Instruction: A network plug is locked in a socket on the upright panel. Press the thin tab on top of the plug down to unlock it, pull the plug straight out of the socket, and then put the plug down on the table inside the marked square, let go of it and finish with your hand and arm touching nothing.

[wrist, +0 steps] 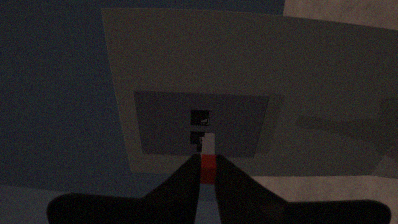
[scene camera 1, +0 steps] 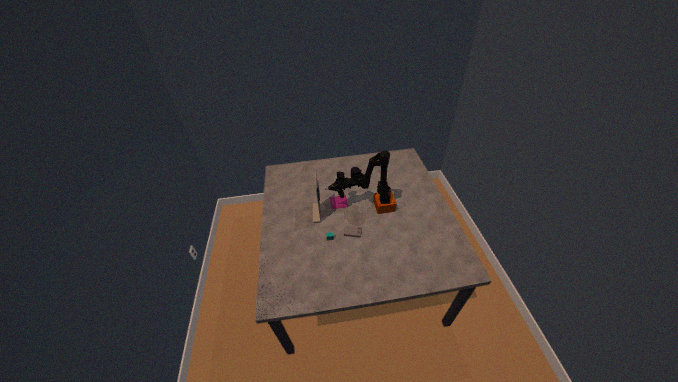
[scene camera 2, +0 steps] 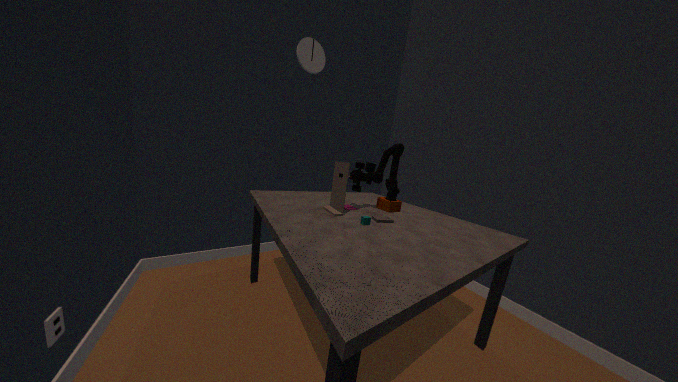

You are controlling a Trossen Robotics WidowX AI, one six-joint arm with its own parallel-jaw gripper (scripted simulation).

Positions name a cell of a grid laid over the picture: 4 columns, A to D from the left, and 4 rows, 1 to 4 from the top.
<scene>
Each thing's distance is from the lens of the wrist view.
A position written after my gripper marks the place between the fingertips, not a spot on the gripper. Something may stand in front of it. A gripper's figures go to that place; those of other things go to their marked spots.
my gripper (wrist: C3): 0.12 m
network plug (wrist: C3): 0.11 m
</scene>
